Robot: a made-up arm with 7 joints. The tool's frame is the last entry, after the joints.
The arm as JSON. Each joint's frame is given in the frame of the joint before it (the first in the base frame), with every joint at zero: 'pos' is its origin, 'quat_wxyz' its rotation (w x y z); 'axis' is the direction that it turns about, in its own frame. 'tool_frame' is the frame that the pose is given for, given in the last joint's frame.
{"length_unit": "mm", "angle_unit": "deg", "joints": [
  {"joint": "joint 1", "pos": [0.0, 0.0, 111.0], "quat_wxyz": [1.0, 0.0, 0.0, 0.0], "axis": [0.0, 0.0, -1.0]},
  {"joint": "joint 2", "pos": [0.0, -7.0, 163.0], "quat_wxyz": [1.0, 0.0, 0.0, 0.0], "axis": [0.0, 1.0, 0.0]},
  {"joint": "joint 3", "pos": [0.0, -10.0, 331.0], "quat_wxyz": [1.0, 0.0, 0.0, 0.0], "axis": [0.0, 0.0, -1.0]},
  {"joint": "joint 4", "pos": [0.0, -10.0, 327.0], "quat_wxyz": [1.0, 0.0, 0.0, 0.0], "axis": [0.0, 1.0, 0.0]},
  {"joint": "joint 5", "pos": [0.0, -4.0, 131.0], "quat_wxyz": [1.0, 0.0, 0.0, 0.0], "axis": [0.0, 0.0, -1.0]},
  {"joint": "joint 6", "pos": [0.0, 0.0, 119.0], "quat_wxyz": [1.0, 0.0, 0.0, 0.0], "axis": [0.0, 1.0, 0.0]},
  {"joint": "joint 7", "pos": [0.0, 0.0, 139.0], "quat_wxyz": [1.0, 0.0, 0.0, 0.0], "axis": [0.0, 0.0, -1.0]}
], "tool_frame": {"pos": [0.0, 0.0, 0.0], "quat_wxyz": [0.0, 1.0, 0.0, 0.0]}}
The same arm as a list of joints. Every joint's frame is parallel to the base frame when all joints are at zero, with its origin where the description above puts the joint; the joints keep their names.
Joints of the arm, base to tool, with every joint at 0 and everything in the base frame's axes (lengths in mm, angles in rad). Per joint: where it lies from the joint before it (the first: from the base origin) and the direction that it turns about. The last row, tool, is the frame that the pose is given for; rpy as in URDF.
joint 1: origin 0.0 0.0 111.0 axis -z
joint 2: origin 0.0 -7.0 163.0 axis +y
joint 3: origin 0.0 -10.0 331.0 axis -z
joint 4: origin 0.0 -10.0 327.0 axis +y
joint 5: origin 0.0 -4.0 131.0 axis -z
joint 6: origin 0.0 0.0 119.0 axis +y
joint 7: origin 0.0 0.0 139.0 axis -z
tool: origin 0.0 0.0 0.0 rpy 3.1416 0.0000 0.0000

